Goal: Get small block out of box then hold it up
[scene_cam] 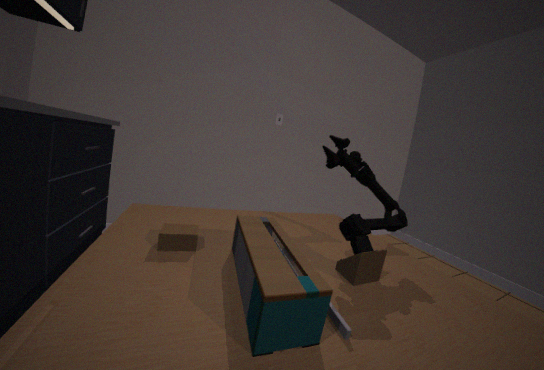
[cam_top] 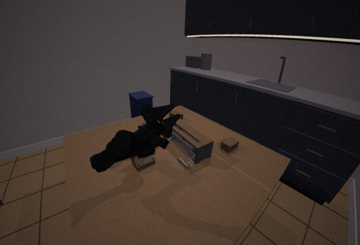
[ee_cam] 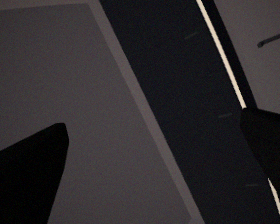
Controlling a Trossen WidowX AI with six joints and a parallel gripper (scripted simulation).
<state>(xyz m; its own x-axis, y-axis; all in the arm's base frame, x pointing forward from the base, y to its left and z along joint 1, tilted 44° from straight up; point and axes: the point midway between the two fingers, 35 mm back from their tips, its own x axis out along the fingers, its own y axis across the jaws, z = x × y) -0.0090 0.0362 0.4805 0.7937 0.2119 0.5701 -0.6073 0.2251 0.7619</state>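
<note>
My gripper tip is now 41 cm above the long box, 29 cm to the right of it and 29 cm short of it. Round my gripper tip: blue block (39 cm below, 31 cm ahead, 29 cm to the left).
</note>
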